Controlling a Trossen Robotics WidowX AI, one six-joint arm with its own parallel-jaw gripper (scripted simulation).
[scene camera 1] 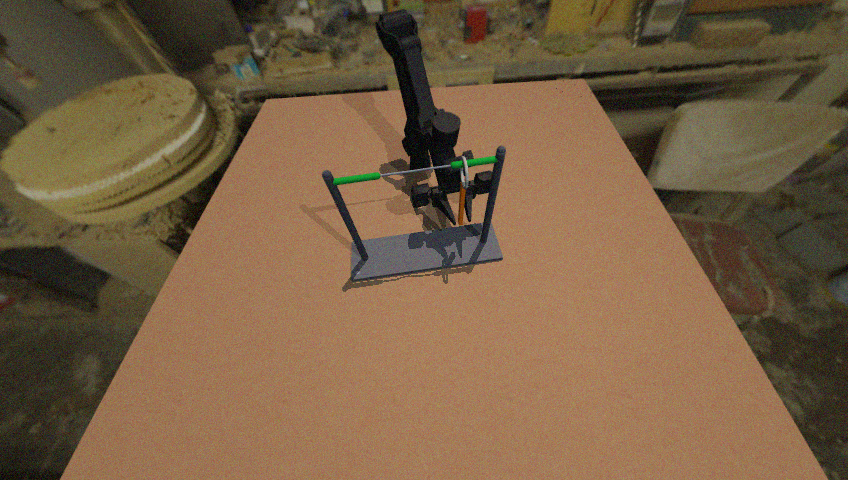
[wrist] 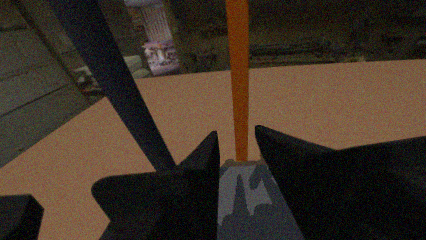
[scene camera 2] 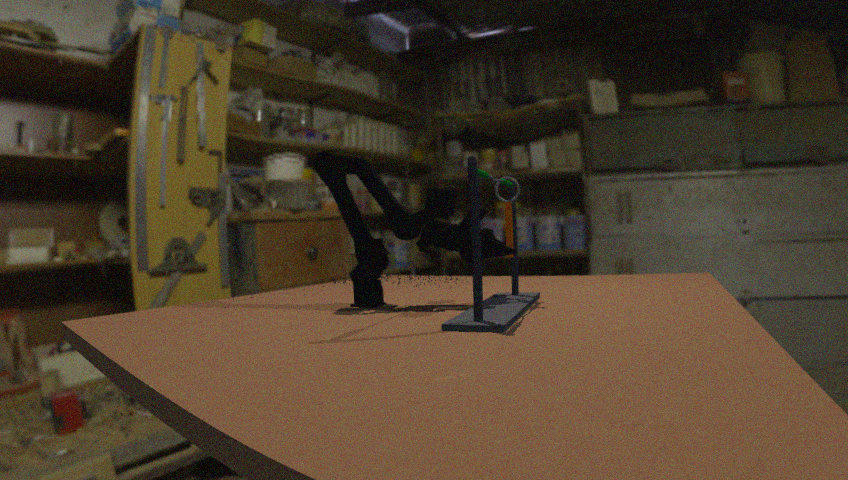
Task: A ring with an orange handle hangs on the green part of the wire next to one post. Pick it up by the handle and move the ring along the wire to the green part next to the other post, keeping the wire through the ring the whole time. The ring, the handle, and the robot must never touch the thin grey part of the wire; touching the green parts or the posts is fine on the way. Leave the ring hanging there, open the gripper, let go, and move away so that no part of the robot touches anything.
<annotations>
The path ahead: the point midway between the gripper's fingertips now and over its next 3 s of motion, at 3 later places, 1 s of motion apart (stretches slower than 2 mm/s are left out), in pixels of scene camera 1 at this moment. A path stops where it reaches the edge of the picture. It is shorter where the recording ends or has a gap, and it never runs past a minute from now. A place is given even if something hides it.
My gripper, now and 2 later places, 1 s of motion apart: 462, 223; 457, 204; 454, 193
</annotations>
